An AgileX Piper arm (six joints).
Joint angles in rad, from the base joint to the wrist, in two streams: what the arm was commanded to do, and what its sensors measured. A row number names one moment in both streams.
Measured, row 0: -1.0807, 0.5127, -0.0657, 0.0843, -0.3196, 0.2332
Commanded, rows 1 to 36: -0.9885, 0.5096, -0.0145, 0.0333, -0.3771, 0.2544; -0.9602, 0.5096, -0.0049, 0.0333, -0.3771, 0.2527; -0.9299, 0.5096, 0.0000, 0.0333, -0.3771, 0.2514; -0.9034, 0.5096, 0.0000, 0.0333, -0.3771, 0.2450; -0.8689, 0.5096, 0.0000, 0.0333, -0.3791, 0.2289; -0.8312, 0.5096, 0.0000, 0.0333, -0.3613, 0.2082; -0.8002, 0.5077, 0.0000, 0.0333, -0.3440, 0.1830; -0.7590, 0.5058, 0.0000, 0.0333, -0.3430, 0.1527; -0.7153, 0.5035, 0.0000, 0.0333, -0.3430, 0.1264; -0.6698, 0.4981, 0.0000, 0.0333, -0.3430, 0.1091; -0.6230, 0.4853, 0.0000, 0.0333, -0.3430, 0.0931; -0.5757, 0.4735, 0.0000, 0.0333, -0.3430, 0.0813; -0.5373, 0.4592, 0.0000, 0.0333, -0.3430, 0.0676; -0.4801, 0.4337, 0.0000, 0.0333, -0.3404, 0.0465; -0.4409, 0.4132, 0.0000, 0.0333, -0.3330, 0.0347; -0.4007, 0.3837, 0.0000, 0.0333, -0.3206, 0.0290; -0.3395, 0.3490, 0.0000, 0.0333, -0.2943, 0.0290; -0.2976, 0.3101, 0.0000, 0.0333, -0.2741, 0.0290; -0.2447, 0.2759, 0.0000, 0.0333, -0.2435, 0.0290; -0.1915, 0.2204, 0.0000, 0.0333, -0.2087, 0.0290; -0.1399, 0.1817, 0.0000, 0.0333, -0.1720, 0.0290; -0.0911, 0.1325, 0.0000, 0.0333, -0.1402, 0.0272; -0.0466, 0.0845, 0.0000, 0.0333, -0.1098, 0.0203; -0.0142, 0.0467, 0.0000, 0.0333, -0.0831, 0.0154; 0.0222, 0.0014, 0.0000, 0.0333, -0.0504, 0.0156; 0.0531, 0.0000, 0.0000, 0.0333, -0.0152, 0.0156; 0.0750, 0.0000, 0.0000, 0.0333, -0.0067, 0.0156; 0.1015, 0.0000, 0.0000, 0.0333, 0.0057, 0.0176; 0.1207, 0.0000, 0.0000, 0.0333, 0.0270, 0.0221; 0.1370, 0.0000, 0.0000, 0.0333, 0.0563, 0.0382; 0.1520, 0.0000, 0.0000, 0.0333, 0.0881, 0.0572; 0.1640, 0.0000, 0.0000, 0.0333, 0.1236, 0.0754; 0.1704, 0.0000, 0.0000, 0.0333, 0.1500, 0.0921; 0.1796, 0.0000, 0.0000, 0.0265, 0.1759, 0.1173; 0.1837, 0.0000, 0.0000, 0.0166, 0.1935, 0.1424; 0.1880, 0.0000, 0.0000, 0.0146, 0.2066, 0.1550
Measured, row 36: 0.1651, 0.0029, -0.0039, 0.0404, 0.1255, 0.0816
